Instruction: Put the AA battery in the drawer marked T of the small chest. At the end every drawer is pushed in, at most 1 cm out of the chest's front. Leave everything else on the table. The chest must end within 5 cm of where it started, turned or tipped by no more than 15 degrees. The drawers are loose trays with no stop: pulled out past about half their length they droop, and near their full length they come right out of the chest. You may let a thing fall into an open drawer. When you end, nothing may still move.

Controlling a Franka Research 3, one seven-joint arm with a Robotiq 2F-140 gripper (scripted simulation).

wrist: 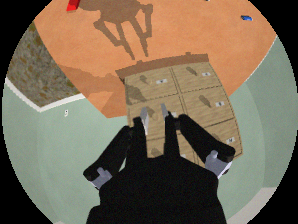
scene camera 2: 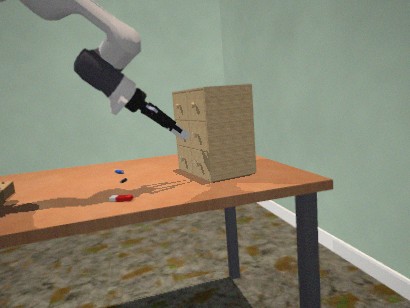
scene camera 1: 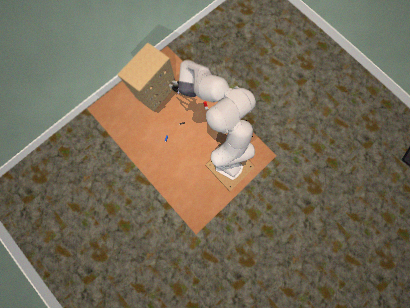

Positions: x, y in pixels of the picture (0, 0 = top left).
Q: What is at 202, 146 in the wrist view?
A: My gripper.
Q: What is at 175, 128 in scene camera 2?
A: My gripper.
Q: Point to a small wooden chest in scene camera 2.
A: At 229, 115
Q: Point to a drawer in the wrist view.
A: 156, 128
